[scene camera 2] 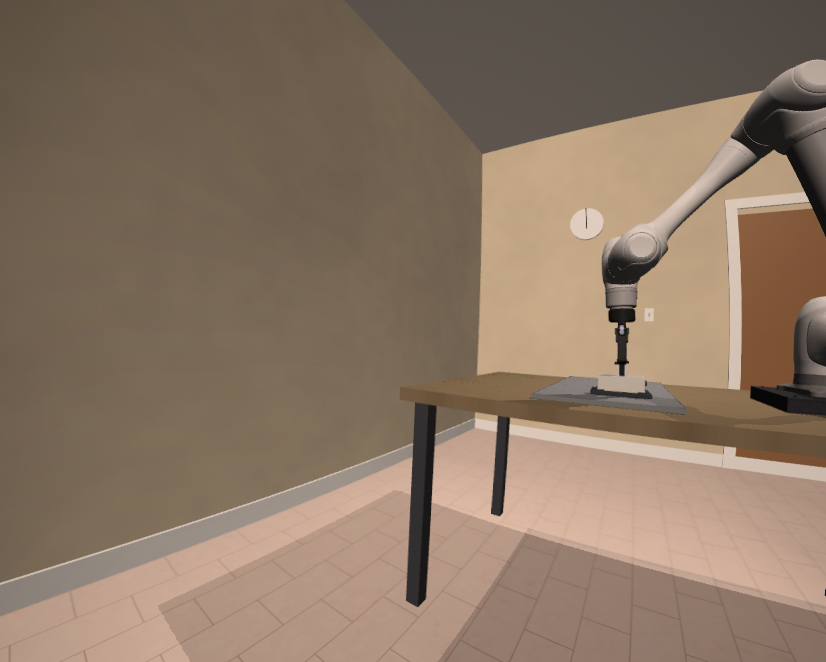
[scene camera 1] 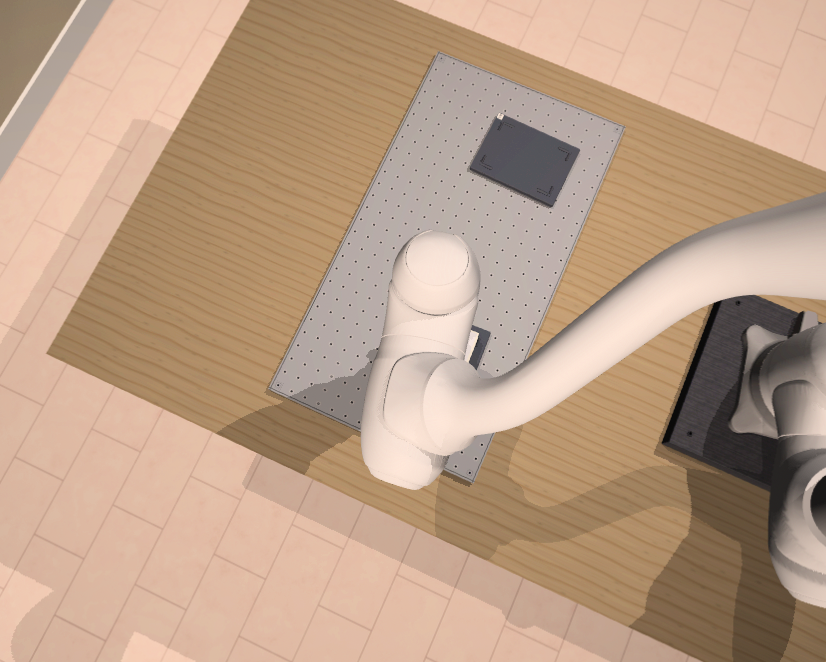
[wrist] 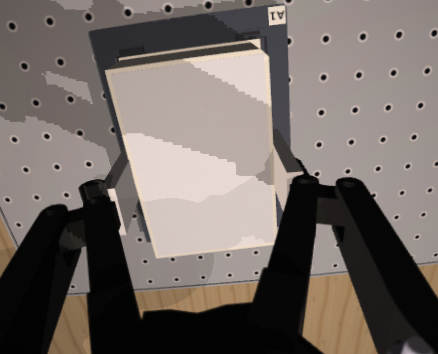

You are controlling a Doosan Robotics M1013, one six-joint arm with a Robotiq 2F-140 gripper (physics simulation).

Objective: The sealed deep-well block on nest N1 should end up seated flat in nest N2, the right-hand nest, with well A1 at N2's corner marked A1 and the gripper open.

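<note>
The sealed deep-well block is pale and boxy. It sits upright in the dark nest N1. In the wrist view, N1's A1 tag is at the upper right, and the block's cut corner is near it. My gripper is shut on the block, with one pad against each long side. In scene camera 1 the arm hides the gripper and most of the block. The dark nest N2 holds nothing; its small white A1 mark is at the upper left corner there.
Both nests stand on a grey perforated board on a wooden table. The arm reaches over the board from its dark base plate at the right.
</note>
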